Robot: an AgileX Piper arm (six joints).
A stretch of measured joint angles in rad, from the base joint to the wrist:
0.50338, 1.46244, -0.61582, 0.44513, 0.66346, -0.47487
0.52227, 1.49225, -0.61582, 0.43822, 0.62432, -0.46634
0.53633, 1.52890, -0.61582, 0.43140, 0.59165, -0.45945
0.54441, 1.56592, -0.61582, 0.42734, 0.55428, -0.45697
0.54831, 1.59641, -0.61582, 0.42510, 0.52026, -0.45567
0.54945, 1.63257, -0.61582, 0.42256, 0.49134, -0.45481
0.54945, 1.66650, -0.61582, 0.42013, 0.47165, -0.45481
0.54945, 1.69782, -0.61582, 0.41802, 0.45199, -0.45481
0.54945, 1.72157, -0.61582, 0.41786, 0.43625, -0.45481
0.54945, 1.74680, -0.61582, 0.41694, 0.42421, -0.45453
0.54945, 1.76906, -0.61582, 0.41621, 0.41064, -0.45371
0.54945, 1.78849, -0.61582, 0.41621, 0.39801, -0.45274
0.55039, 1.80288, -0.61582, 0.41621, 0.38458, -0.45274
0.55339, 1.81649, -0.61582, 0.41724, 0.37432, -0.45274
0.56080, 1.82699, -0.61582, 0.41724, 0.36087, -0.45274
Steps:
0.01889, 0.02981, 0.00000, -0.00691, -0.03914, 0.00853
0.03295, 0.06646, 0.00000, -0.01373, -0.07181, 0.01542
0.04103, 0.10348, 0.00000, -0.01779, -0.10918, 0.01790
0.04493, 0.13397, 0.00000, -0.02003, -0.14320, 0.01920
0.04607, 0.17013, 0.00000, -0.02257, -0.17212, 0.02006
0.04607, 0.20406, 0.00000, -0.02500, -0.19181, 0.02006
0.04607, 0.23538, 0.00000, -0.02711, -0.21147, 0.02006
0.04607, 0.25913, 0.00000, -0.02727, -0.22721, 0.02006
0.04607, 0.28436, 0.00000, -0.02819, -0.23925, 0.02034
0.04607, 0.30662, 0.00000, -0.02892, -0.25282, 0.02116
0.04607, 0.32605, 0.00000, -0.02892, -0.26545, 0.02213
0.04701, 0.34044, 0.00000, -0.02892, -0.27888, 0.02213
0.05001, 0.35405, 0.00000, -0.02789, -0.28914, 0.02213
0.05742, 0.36455, 0.00000, -0.02789, -0.30259, 0.02213

